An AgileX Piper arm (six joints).
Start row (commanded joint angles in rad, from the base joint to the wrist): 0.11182 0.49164 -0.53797 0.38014 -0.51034 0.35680
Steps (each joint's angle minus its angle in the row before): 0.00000 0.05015 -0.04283 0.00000 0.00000 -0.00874; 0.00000 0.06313 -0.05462 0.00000 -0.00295 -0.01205; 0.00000 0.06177 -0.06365 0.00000 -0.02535 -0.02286; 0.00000 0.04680 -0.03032 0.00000 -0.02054 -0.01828; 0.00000 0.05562 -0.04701 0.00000 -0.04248 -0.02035; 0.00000 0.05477 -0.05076 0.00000 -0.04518 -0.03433; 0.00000 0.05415 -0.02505 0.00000 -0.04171 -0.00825; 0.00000 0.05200 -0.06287 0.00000 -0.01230 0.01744; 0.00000 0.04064 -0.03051 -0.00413 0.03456 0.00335; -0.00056 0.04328 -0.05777 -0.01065 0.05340 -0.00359; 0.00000 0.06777 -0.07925 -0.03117 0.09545 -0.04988; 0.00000 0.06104 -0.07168 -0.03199 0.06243 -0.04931; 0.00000 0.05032 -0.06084 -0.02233 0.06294 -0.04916; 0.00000 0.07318 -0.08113 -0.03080 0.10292 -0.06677; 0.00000 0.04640 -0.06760 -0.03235 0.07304 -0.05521; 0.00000 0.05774 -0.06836 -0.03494 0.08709 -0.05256; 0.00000 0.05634 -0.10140 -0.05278 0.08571 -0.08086; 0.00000 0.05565 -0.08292 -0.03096 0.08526 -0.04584; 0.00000 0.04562 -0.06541 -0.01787 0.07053 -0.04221; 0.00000 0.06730 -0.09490 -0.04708 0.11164 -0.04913; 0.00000 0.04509 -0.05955 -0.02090 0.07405 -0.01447; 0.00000 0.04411 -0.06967 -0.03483 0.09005 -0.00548
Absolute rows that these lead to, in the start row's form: 0.11182 0.54179 -0.58080 0.38014 -0.51034 0.34806; 0.11182 0.60492 -0.63542 0.38014 -0.51329 0.33601; 0.11182 0.66669 -0.69907 0.38014 -0.53864 0.31315; 0.11182 0.71349 -0.72939 0.38014 -0.55918 0.29487; 0.11182 0.76911 -0.77640 0.38014 -0.60166 0.27452; 0.11182 0.82388 -0.82716 0.38014 -0.64684 0.24019; 0.11182 0.87803 -0.85221 0.38014 -0.68855 0.23194; 0.11182 0.93003 -0.91508 0.38014 -0.70085 0.24938; 0.11182 0.97067 -0.94559 0.37601 -0.66629 0.25273; 0.11126 1.01395 -1.00336 0.36536 -0.61289 0.24914; 0.11126 1.08172 -1.08261 0.33419 -0.51744 0.19926; 0.11126 1.14276 -1.15429 0.30220 -0.45501 0.14995; 0.11126 1.19308 -1.21513 0.27987 -0.39207 0.10079; 0.11126 1.26626 -1.29626 0.24907 -0.28915 0.03402; 0.11126 1.31266 -1.36386 0.21672 -0.21611 -0.02119; 0.11126 1.37040 -1.43222 0.18178 -0.12902 -0.07375; 0.11126 1.42674 -1.53362 0.12900 -0.04331 -0.15461; 0.11126 1.48239 -1.61654 0.09804 0.04195 -0.20045; 0.11126 1.52801 -1.68195 0.08017 0.11248 -0.24266; 0.11126 1.59531 -1.77685 0.03309 0.22412 -0.29179; 0.11126 1.64040 -1.83640 0.01219 0.29817 -0.30626; 0.11126 1.68451 -1.90607 -0.02264 0.38822 -0.31174
